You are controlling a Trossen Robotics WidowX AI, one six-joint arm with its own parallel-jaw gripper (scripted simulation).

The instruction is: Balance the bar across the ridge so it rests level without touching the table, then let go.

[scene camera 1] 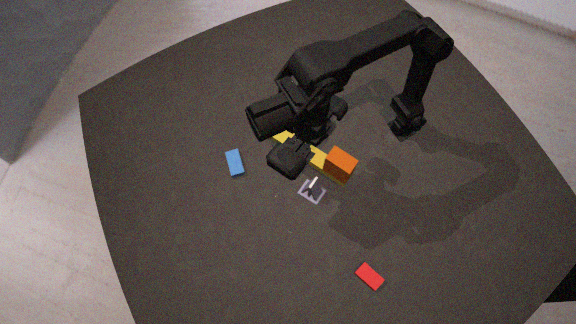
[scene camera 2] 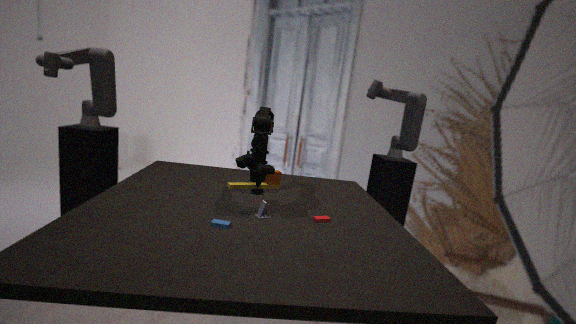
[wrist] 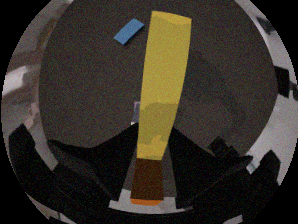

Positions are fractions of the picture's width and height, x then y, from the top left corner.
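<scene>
You can see my gripper in the wrist view (0.52,0.57), and it's there in scene camera 1 (0.53,0.47) and scene camera 2 (0.44,0.57) too.
</scene>
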